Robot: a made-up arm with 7 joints. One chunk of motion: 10 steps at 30 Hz.
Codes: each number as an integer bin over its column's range. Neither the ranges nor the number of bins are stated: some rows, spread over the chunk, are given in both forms.
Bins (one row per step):
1: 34 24 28 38 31 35 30
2: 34 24 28 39 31 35 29
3: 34 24 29 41 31 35 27
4: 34 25 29 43 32 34 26
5: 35 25 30 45 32 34 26
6: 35 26 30 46 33 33 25
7: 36 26 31 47 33 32 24
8: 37 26 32 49 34 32 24
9: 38 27 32 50 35 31 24
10: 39 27 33 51 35 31 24
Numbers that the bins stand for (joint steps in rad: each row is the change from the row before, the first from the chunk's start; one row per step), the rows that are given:
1: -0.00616 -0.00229 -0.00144 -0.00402 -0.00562 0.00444 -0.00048
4: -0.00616 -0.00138 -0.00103 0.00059 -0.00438 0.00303 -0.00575
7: -0.00429 -0.00048 -0.00021 0.00427 -0.00314 0.00021 -0.00838
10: -0.00148 0.00043 0.00062 0.00795 -0.00067 -0.00121 -0.00838
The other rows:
2: -0.00616 -0.00229 -0.00144 -0.00310 -0.00562 0.00444 -0.00179
3: -0.00616 -0.00229 -0.00103 -0.00125 -0.00562 0.00444 -0.00443
5: -0.00522 -0.00138 -0.00062 0.00243 -0.00438 0.00303 -0.00575
6: -0.00522 -0.00048 -0.00062 0.00335 -0.00314 0.00162 -0.00706
8: -0.00335 -0.00048 0.00021 0.00611 -0.00190 0.00021 -0.00838
9: -0.00241 0.00043 0.00021 0.00703 -0.00067 -0.00121 -0.00838

